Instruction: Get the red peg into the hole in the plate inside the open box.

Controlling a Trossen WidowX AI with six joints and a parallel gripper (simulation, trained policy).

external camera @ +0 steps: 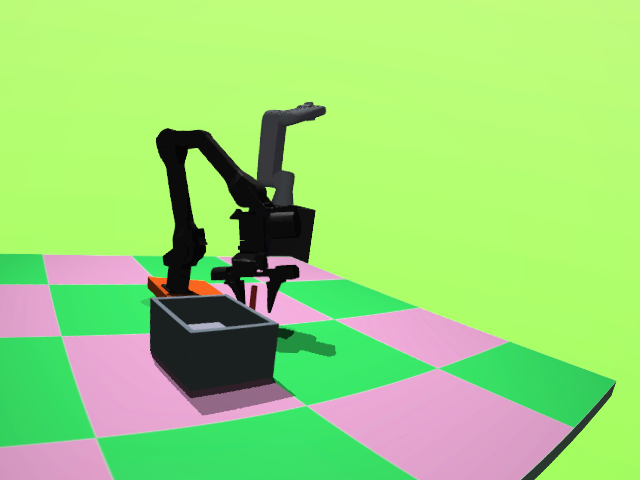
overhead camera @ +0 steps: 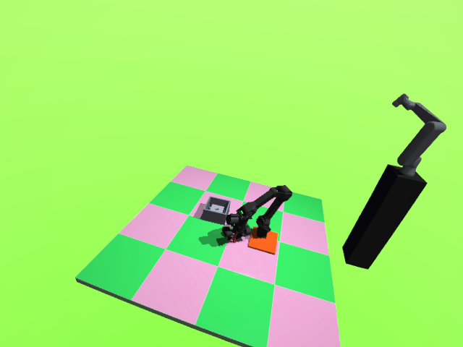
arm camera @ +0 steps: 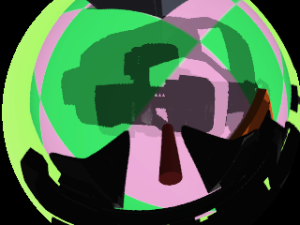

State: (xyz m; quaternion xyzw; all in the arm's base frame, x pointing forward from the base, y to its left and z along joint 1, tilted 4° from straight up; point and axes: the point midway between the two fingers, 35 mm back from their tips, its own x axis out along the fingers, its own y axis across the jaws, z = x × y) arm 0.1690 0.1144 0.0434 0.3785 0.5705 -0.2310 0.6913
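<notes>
Right now the grey plate is 17 cm ahead of my gripper tip, 20 cm to the right of it and 2 cm above it. Also, from my gripper tip: red peg: 1 cm behind, 2 cm above; dark box: 17 cm ahead, 20 cm to the right.
</notes>
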